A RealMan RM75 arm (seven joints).
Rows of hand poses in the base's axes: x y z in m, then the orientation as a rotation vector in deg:
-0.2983 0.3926 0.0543 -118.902 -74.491 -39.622
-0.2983 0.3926 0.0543 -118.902 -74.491 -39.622
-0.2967 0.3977 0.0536 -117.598 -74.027 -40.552
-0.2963 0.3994 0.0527 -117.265 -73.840 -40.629
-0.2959 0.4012 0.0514 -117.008 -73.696 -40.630
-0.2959 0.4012 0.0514 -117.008 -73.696 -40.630
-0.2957 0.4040 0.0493 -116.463 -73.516 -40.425
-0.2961 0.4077 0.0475 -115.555 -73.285 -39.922
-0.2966 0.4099 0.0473 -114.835 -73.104 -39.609
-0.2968 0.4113 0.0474 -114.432 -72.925 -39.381
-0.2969 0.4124 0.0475 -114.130 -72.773 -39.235
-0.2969 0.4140 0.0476 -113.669 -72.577 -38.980
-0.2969 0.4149 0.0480 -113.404 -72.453 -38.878
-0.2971 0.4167 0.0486 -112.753 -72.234 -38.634
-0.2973 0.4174 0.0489 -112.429 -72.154 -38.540
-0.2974 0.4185 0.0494 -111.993 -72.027 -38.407
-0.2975 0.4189 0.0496 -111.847 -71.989 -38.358
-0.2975 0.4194 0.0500 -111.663 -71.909 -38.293
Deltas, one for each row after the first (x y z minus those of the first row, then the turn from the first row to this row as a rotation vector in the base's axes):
0.0000 0.0000 0.0000 0.000 0.000 0.000
0.0016 0.0051 -0.0007 1.384 -0.285 0.222
0.0020 0.0068 -0.0016 1.743 -0.219 0.290
0.0024 0.0086 -0.0029 2.008 -0.127 0.359
0.0024 0.0086 -0.0029 2.008 -0.127 0.359
0.0026 0.0114 -0.0050 2.466 0.160 0.625
0.0022 0.0151 -0.0068 3.161 0.721 1.149
0.0017 0.0173 -0.0070 3.727 1.105 1.541
0.0015 0.0187 -0.0069 4.074 1.391 1.739
0.0014 0.0198 -0.0068 4.348 1.595 1.872
0.0014 0.0214 -0.0067 4.740 1.913 2.101
0.0014 0.0223 -0.0063 4.981 2.070 2.214
0.0012 0.0241 -0.0057 5.528 2.413 2.534
0.0010 0.0248 -0.0054 5.790 2.552 2.700
0.0009 0.0259 -0.0049 6.152 2.751 2.915
0.0008 0.0263 -0.0047 6.270 2.819 2.991
0.0008 0.0268 -0.0043 6.435 2.921 3.072

